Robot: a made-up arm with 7 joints.
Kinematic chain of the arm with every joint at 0, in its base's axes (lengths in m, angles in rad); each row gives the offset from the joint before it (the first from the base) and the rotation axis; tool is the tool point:
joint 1: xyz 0 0 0.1 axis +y
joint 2: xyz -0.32 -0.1 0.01 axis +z
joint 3: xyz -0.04 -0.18 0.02 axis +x
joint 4: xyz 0 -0.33 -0.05 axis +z
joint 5: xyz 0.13 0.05 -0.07 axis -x
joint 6: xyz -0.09 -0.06 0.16 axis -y
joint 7: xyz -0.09 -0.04 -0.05 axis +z
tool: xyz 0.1 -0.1 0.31
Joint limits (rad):
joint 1: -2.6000..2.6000
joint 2: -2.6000..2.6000
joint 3: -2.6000..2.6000
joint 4: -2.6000..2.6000
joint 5: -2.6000..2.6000
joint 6: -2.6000..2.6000
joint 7: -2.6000..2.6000
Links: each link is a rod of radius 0.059 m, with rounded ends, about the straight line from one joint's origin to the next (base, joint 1, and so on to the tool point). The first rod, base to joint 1, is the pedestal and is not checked.
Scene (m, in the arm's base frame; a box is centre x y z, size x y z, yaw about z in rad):
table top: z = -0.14
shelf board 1: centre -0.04 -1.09 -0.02 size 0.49 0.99 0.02 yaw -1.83
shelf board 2: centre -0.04 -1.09 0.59 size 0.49 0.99 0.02 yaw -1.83
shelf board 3: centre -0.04 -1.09 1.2 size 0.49 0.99 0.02 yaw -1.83
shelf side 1: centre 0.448 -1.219 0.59 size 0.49 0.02 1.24 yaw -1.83
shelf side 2: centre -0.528 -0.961 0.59 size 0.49 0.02 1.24 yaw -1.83
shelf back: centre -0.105 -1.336 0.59 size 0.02 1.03 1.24 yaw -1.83
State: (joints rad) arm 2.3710 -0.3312 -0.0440 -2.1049 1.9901 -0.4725 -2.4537
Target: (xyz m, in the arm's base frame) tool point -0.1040 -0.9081 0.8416
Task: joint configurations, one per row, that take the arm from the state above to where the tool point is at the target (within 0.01 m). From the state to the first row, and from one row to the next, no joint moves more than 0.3 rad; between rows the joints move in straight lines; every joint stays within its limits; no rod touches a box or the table.
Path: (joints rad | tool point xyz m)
1: 2.4798 -0.4809 -0.0254 -1.8647 1.9727 -0.2425 -2.4657 | -0.0021 -0.8111 0.3340
2: 2.5885 -0.6305 -0.0067 -1.6245 1.9553 -0.0125 -2.4778 | 0.0541 -0.6435 0.3340
3: 2.5847 -0.7014 0.2400 -1.8984 2.2518 -0.2289 -2.5389 | 0.0225 -0.7200 0.5858
4: 2.5808 -0.7723 0.4868 -2.1723 2.5483 -0.4453 -2.6000 | -0.0205 -0.5932 0.8416
5: 2.3552 -0.7072 0.3523 -2.2826 2.3864 -0.5659 -2.5524 | -0.0797 -0.7585 0.8556
6: 2.1296 -0.6421 0.2179 -2.3930 2.2245 -0.6864 -2.5048 | -0.1040 -0.9081 0.8416

